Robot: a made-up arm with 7 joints. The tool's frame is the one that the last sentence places. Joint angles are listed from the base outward.
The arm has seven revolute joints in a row. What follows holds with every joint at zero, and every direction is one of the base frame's.
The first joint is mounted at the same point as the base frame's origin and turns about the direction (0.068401, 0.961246, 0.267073), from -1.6 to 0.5 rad.
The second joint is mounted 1 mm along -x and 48 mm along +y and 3 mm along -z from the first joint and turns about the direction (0.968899, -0.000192, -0.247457), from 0 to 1.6 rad.
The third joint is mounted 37 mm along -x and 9 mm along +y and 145 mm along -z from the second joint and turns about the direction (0.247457, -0.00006, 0.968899), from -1.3 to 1.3 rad.
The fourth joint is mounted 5 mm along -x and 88 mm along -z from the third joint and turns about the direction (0.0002, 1, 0.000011), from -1.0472 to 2.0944 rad.
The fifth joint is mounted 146 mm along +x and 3 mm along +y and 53 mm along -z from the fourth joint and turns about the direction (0.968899, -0.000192, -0.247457), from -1.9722 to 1.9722 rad.
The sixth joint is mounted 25 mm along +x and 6 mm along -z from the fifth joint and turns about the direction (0.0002, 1, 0.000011), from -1.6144 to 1.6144 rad.
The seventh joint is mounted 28 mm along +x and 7 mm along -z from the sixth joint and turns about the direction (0.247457, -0.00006, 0.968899), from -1.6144 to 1.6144 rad.
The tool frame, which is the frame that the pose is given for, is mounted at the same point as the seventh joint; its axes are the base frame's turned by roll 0, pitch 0.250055 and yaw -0.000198 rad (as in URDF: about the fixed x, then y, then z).
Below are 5 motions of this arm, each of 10 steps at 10 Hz.
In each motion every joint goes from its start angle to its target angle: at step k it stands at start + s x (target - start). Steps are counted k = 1, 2, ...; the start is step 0. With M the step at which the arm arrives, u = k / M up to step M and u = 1 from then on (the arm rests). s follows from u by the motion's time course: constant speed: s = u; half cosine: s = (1 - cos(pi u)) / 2; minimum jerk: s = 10 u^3 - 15 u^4 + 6 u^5.
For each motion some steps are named. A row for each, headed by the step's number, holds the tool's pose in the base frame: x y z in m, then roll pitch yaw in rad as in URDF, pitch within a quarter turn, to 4 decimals.
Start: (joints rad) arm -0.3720 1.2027 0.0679 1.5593 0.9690 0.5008 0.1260
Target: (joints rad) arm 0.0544 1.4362 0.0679 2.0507 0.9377 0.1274 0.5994
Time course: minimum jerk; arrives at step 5
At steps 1, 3, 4, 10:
1: 0.0459 0.4665 -0.1400 2.4517 -0.0961 1.6657
3: -0.0703 0.4703 -0.0687 2.7565 -0.2409 1.6039
4: -0.1057 0.4605 -0.0278 2.8728 -0.2916 1.5631
10: -0.1123 0.4575 -0.0181 2.8981 -0.3024 1.5527

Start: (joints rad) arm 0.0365 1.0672 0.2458 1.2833 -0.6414 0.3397 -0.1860
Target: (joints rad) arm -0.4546 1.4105 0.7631 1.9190 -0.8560 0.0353 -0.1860
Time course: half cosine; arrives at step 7
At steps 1, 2, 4, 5, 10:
1: -0.0061 0.4487 -0.1979 0.8710 0.8110 1.5705
2: 0.0015 0.4576 -0.1800 0.6850 0.7409 1.5078
4: 0.0153 0.4693 -0.1378 0.1752 0.5459 1.4242
5: 0.0205 0.4682 -0.1253 -0.0528 0.4775 1.4208
10: 0.0269 0.4639 -0.1173 -0.2644 0.4336 1.4274

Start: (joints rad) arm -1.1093 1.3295 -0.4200 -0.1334 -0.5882 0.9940 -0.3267
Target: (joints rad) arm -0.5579 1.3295 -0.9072 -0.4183 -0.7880 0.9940 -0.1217
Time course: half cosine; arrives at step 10
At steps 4, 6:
4: 0.2918 0.1739 -0.0267 0.8702 0.7863 -0.0198
6: 0.2587 0.1675 -0.0992 0.9081 1.0658 -0.0292

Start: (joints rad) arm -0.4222 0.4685 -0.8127 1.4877 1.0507 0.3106 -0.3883
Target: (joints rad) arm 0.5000 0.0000 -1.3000 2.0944 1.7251 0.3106 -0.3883
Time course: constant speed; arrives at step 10
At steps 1, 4, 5, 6, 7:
1: 0.0582 0.2348 -0.4034 -2.6351 0.7358 1.7221
4: -0.0868 0.2109 -0.4035 -2.0232 0.6052 1.8905
5: -0.1314 0.2009 -0.3930 -1.8357 0.5708 1.9219
6: -0.1732 0.1899 -0.3782 -1.6530 0.5434 1.9470
7: -0.2117 0.1782 -0.3595 -1.4737 0.5234 1.9690

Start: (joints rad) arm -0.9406 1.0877 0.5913 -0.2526 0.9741 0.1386 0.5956
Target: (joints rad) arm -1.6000 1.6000 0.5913 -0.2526 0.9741 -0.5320 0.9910
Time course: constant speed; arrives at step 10
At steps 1, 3, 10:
1: 0.1805 0.2384 0.1659 -1.7930 -1.0661 -2.5827
3: 0.1488 0.2290 0.2008 -1.9178 -0.8025 -2.4665
10: 0.0033 0.2002 0.2557 -2.0207 0.0326 -2.1977

